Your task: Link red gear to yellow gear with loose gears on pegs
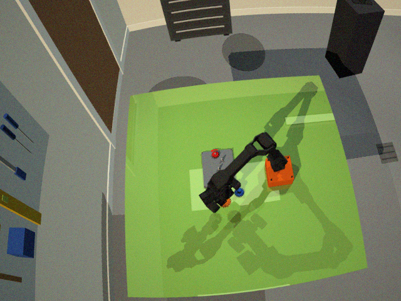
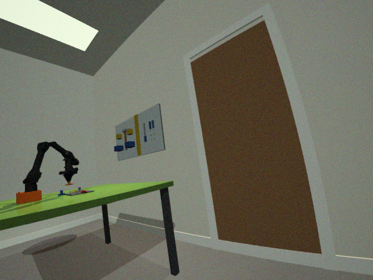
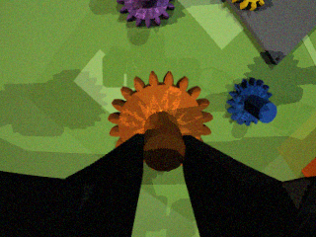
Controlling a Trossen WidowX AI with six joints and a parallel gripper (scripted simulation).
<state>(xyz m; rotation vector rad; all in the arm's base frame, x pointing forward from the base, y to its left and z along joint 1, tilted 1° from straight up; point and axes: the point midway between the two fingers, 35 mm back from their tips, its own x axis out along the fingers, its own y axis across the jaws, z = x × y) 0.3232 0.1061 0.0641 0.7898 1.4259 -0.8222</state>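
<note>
The red gear is 3 cm behind my gripper tip, 30 cm to the right of it and 9 cm below it. Also, from my gripper tip: orange gear: 1 cm below; then purple gear: 6 cm ahead, 7 cm to the right, 9 cm below; then blue gear: 9 cm behind, 5 cm to the right, 9 cm below.
</note>
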